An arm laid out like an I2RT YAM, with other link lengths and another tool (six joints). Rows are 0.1 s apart.
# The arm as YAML. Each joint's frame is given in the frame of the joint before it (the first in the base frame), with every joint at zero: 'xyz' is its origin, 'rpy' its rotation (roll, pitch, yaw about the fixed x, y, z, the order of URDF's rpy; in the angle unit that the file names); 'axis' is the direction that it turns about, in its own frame. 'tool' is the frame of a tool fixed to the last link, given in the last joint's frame.
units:
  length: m
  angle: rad
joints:
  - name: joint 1
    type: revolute
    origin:
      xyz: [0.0, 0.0, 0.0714]
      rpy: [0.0, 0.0, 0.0]
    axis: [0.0, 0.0, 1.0]
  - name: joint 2
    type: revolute
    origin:
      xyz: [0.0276, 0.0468, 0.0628]
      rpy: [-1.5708, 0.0, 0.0]
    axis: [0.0, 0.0, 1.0]
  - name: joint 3
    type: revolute
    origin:
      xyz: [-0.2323, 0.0, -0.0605]
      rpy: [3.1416, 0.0, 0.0]
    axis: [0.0, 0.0, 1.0]
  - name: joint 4
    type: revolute
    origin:
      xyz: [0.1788, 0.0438, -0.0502]
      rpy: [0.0, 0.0, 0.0]
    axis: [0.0, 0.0, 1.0]
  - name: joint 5
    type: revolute
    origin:
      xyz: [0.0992, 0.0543, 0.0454]
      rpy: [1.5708, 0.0, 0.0]
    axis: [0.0, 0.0, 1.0]
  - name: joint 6
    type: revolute
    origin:
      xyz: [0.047, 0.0, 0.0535]
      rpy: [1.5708, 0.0, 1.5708]
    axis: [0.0, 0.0, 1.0]
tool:
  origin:
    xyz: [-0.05, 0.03, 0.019]
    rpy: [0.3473, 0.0, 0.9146]
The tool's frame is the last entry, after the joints.
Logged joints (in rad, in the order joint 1, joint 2, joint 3, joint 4, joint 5, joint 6), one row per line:
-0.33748, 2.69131, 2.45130, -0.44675, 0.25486, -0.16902
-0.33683, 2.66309, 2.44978, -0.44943, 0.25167, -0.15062
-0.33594, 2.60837, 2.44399, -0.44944, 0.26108, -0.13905
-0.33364, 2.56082, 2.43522, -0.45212, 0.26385, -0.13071
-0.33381, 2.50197, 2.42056, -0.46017, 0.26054, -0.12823
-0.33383, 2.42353, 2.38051, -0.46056, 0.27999, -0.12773
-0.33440, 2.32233, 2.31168, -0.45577, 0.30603, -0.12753
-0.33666, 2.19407, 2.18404, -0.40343, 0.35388, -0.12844
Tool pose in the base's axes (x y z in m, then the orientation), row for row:
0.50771, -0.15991, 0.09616, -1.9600, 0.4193, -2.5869
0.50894, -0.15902, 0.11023, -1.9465, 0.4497, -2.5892
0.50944, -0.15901, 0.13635, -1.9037, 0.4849, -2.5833
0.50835, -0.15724, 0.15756, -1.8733, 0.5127, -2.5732
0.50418, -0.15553, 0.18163, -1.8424, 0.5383, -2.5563
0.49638, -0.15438, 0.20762, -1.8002, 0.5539, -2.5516
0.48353, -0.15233, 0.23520, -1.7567, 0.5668, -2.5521
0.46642, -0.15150, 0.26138, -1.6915, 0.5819, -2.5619
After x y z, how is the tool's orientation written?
As angles about the fixed x, y, z axes (roll, pitch, yaw), in radians.
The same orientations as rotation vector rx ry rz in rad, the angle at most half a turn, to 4 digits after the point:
-0.2922, 2.1417, -1.2557
-0.2595, 2.1206, -1.2505
-0.2182, 2.0750, -1.2670
-0.1918, 2.0400, -1.2725
-0.1730, 2.0039, -1.2751
-0.1443, 1.9684, -1.3024
-0.1118, 1.9344, -1.3355
-0.0576, 1.8869, -1.3931

